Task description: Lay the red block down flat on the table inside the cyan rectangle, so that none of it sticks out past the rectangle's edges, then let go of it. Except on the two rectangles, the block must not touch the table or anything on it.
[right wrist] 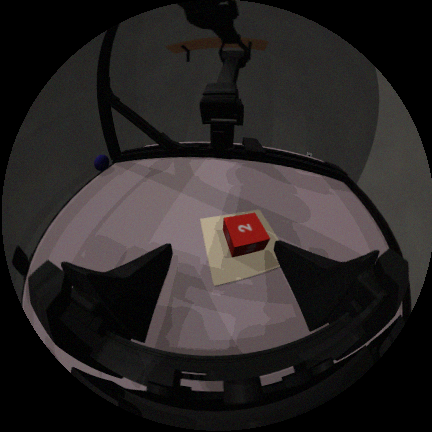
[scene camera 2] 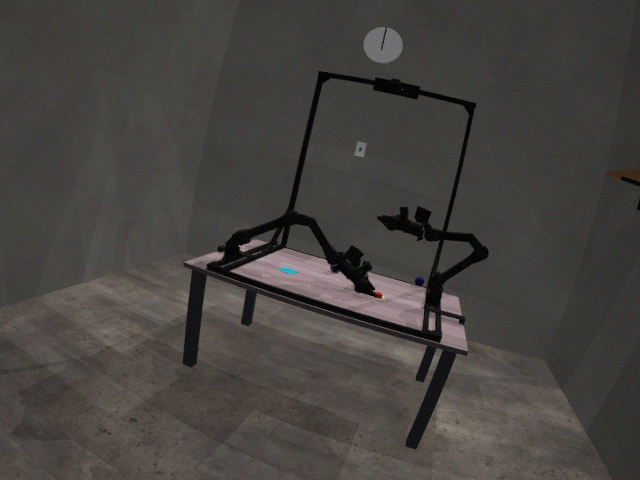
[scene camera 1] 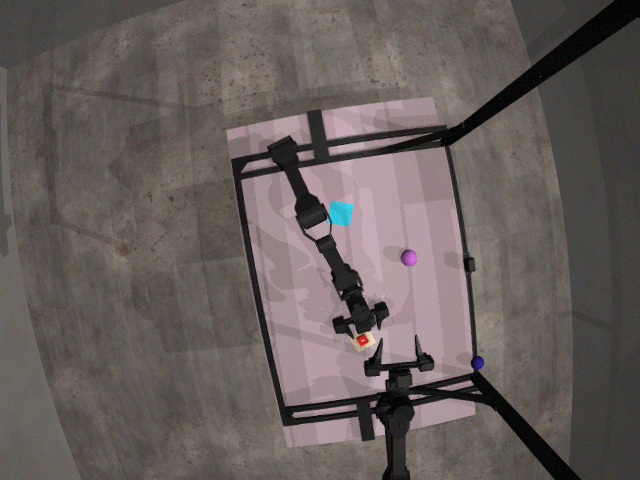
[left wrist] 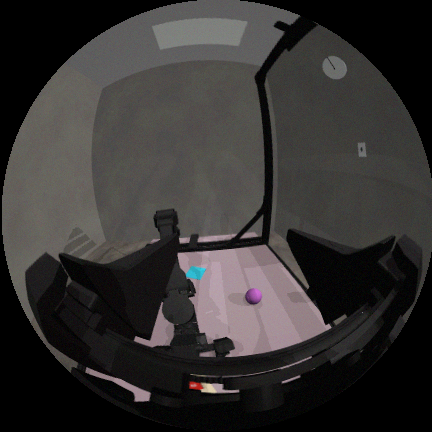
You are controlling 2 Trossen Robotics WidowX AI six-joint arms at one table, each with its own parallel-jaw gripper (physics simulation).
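Places are measured from the left arm's base along level axes (x left, y back, z up), in metres.
Pixels of known places: left gripper, fingertip midpoint: point(scene camera 2: 379, 216) point(scene camera 1: 399, 336) point(left wrist: 234, 236); right gripper, fingertip midpoint: point(right wrist: 223, 247) point(scene camera 2: 374, 292) point(scene camera 1: 366, 334); left arm's base at its link origin: point(right wrist: 221, 146) point(scene camera 2: 432, 305) point(scene camera 1: 385, 401); right arm's base at its link origin: point(scene camera 2: 230, 258) point(scene camera 1: 285, 152).
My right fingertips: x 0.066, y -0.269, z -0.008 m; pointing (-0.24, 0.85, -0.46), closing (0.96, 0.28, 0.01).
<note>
For each thing: its top centre in the pictures, then the offset to it from my right fingertips. "spot": a spot on its surface instead.
- red block at its top centre: point(right wrist: 245, 227) point(left wrist: 192, 385) point(scene camera 1: 362, 340) point(scene camera 2: 378, 293) dx +0.014, dy +0.020, dz +0.008 m
- cream rectangle at a spot on its surface: point(right wrist: 220, 265) spot: dx +0.000, dy -0.012, dz -0.010 m
- cyan rectangle at a spot on its surface: point(scene camera 1: 341, 213) point(left wrist: 196, 272) point(scene camera 2: 288, 270) spot: dx +0.067, dy -0.416, dz -0.011 m
- purple ball at its top centre: point(scene camera 1: 410, 258) point(left wrist: 254, 290) dx -0.150, dy -0.258, dz +0.044 m
- dark blue ball at its top centre: point(scene camera 1: 479, 365) point(right wrist: 98, 155) point(scene camera 2: 420, 276) dx -0.413, dy +0.149, dz +0.040 m
The red block point(scene camera 1: 362, 339) point(scene camera 2: 378, 295) point(left wrist: 195, 385) point(right wrist: 245, 232), marked 2, lies on the cream rectangle point(scene camera 1: 360, 348) point(right wrist: 220, 265). The cyan rectangle point(scene camera 1: 341, 213) point(scene camera 2: 287, 270) point(left wrist: 196, 273) lies bare, beside the right arm in scene camera 1. My right gripper point(scene camera 1: 366, 332) point(scene camera 2: 373, 292) point(right wrist: 223, 247) is open and empty, low and tilted beside the block. In the right wrist view the block shows just beyond the fingertips, nearer the finger at the picture's right. My left gripper point(scene camera 1: 399, 338) point(scene camera 2: 379, 219) point(left wrist: 234, 236) is open and empty, high above the table.
A purple ball point(scene camera 1: 408, 257) point(left wrist: 253, 296) shows right of the cyan rectangle in scene camera 1. A dark blue ball point(scene camera 1: 477, 362) point(scene camera 2: 419, 281) point(right wrist: 101, 162) is by the table's corner. A black frame point(scene camera 1: 262, 310) point(scene camera 2: 297, 181) runs around the table and rises above it.
</note>
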